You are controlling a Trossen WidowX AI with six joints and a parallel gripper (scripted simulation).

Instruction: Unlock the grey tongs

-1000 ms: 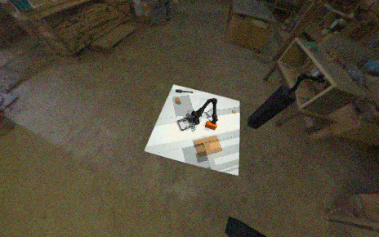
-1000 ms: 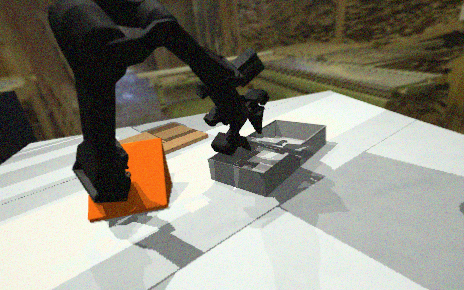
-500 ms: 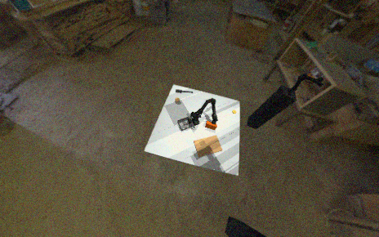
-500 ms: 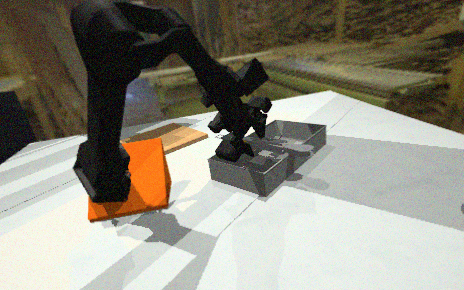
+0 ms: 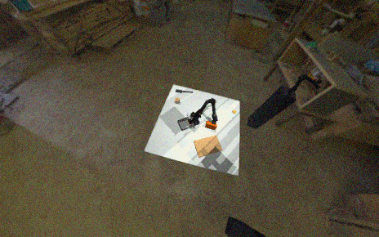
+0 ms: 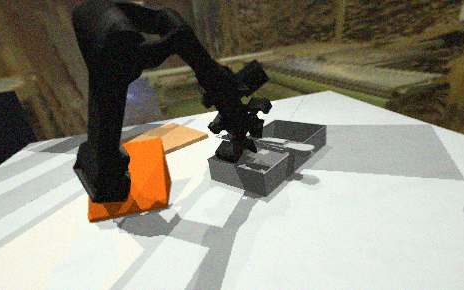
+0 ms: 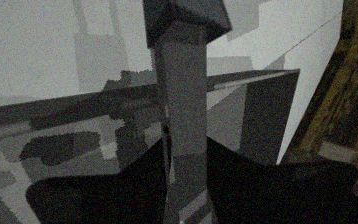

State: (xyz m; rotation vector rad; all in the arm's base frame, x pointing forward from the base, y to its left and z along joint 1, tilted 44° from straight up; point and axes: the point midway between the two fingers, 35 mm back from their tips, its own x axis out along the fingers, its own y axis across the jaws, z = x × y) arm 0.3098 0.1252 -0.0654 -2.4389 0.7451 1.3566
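The roasting tin is 30 mm ahead of my gripper tip and 20 mm to the right of it. From my gripper tip the other things lie so: yellow thing 610 mm behind, 560 mm to the right, 20 mm below; dark tool 380 mm ahead, 570 mm to the right, 30 mm below; wooden board 360 mm behind, 200 mm to the left, 20 mm below.
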